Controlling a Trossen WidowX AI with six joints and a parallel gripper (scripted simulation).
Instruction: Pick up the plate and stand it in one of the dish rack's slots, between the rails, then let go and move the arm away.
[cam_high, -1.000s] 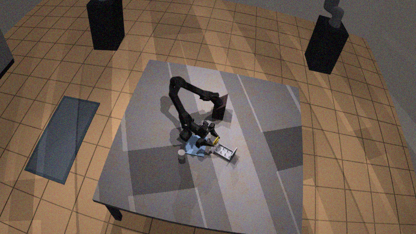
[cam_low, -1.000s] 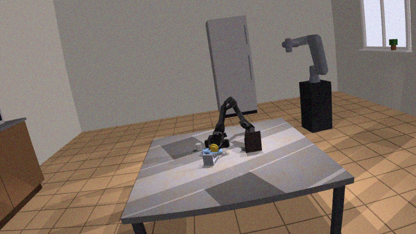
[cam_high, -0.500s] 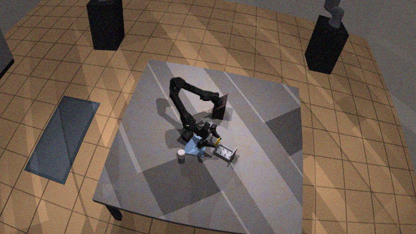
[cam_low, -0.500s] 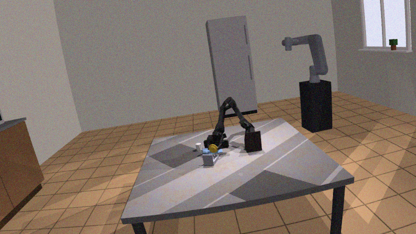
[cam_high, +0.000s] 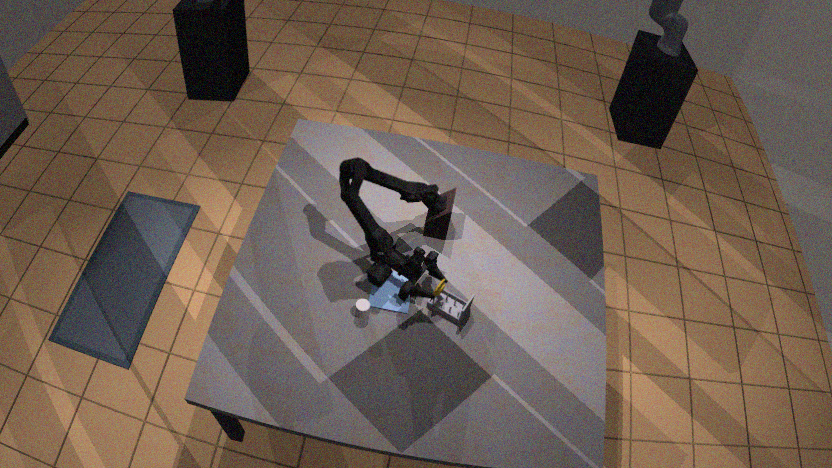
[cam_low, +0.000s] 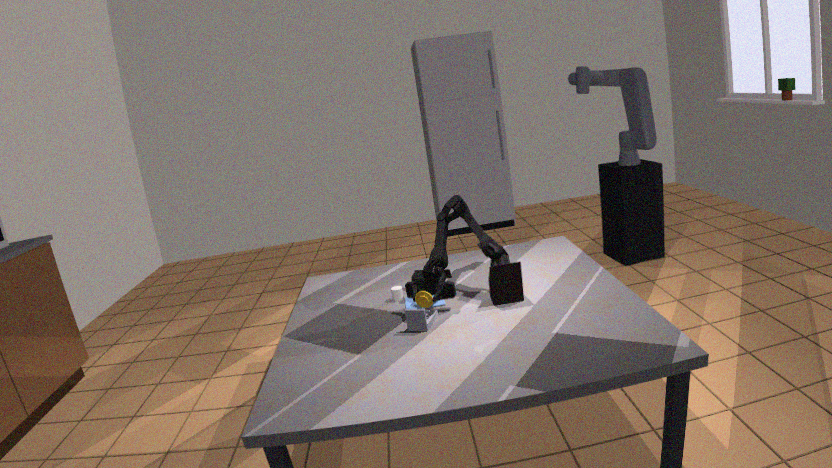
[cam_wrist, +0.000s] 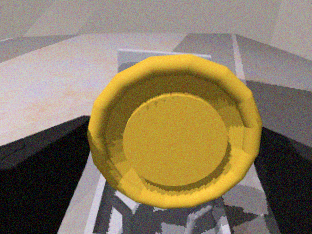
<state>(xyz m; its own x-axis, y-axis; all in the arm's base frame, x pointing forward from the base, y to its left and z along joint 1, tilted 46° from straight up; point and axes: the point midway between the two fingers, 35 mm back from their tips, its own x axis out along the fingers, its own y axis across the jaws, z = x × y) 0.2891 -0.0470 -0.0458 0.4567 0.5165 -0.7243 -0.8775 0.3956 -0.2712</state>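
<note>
Right now the grey dish rack is 10 mm ahead of my gripper tip, 30 mm to the left of it and 50 mm below it. Round my gripper tip: yellow plate: 10 mm to the right; then light blue mat: 20 mm behind, 150 mm to the right, 70 mm below; then blue spoon: 140 mm behind, 190 mm to the right, 70 mm below.
</note>
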